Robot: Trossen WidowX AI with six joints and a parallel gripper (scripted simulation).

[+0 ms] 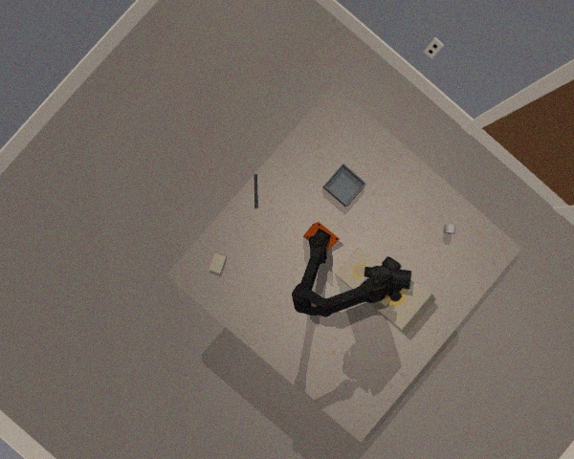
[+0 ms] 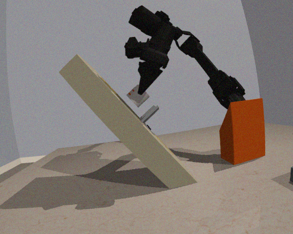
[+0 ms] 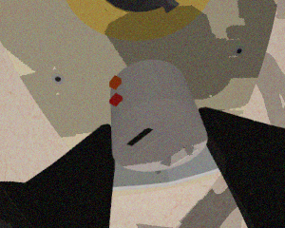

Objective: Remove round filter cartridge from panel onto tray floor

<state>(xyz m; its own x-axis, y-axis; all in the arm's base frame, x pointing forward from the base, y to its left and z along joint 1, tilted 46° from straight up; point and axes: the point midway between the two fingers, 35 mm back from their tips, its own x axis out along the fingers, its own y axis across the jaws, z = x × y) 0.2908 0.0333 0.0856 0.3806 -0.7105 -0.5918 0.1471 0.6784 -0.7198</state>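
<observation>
The grey tray is 330 mm to the left of my gripper tip, 320 mm behind it and 220 mm below it. Also, from my gripper tip: service panel: 50 mm below, 40 mm ahead, 10 mm to the right; then white block: 650 mm behind, 340 mm to the right, 220 mm below; then round filter cartridge: right at my gripper tip.
</observation>
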